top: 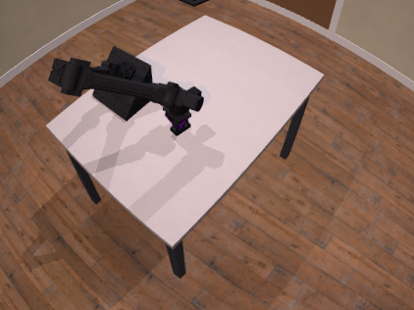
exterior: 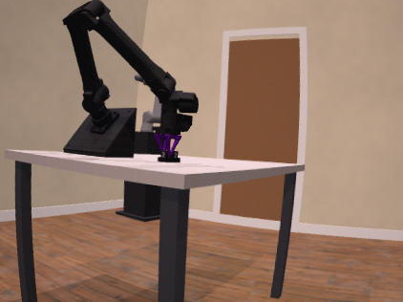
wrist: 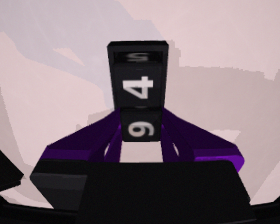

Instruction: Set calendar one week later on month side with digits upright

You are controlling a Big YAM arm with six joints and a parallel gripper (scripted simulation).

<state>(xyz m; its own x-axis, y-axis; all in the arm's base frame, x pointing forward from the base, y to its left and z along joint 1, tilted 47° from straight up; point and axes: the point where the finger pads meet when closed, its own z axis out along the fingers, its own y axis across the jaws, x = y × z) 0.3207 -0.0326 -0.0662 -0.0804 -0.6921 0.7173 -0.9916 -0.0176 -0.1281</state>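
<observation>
Right now the black date cube is 10 mm below my hand. From my hand the other things lie so: black tray: 20 mm to the left, 20 mm below.
</observation>
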